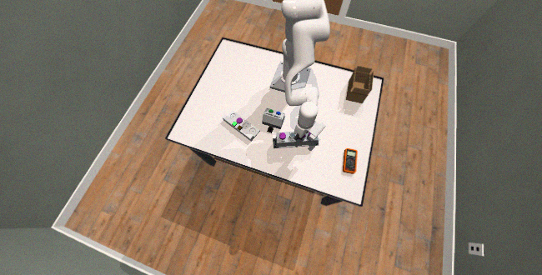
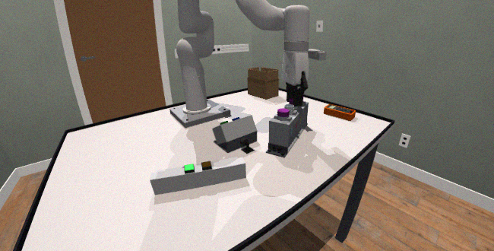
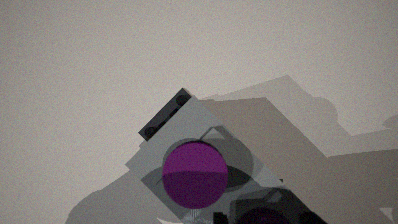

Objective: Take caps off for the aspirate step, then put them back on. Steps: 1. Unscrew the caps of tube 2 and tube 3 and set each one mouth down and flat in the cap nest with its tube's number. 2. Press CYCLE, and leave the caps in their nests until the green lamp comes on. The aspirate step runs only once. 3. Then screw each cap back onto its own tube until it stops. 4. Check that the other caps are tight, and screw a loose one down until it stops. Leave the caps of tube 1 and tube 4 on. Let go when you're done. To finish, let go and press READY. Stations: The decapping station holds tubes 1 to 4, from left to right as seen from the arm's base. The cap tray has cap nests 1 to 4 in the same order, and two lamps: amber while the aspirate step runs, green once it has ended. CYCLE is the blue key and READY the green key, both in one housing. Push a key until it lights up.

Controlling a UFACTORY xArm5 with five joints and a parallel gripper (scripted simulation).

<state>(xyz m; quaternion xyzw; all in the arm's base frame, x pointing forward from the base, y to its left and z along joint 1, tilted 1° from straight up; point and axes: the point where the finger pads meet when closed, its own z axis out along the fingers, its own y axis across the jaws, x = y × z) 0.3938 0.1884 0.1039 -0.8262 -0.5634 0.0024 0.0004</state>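
The purple cap lies 10 mm below my hand. Round my hand: key housing: 190 mm to the right, 80 mm below, 80 mm behind; blue key: 170 mm to the right, 100 mm behind, 60 mm below; grey decapping station: 130 mm below, 20 mm to the right, 10 mm ahead.
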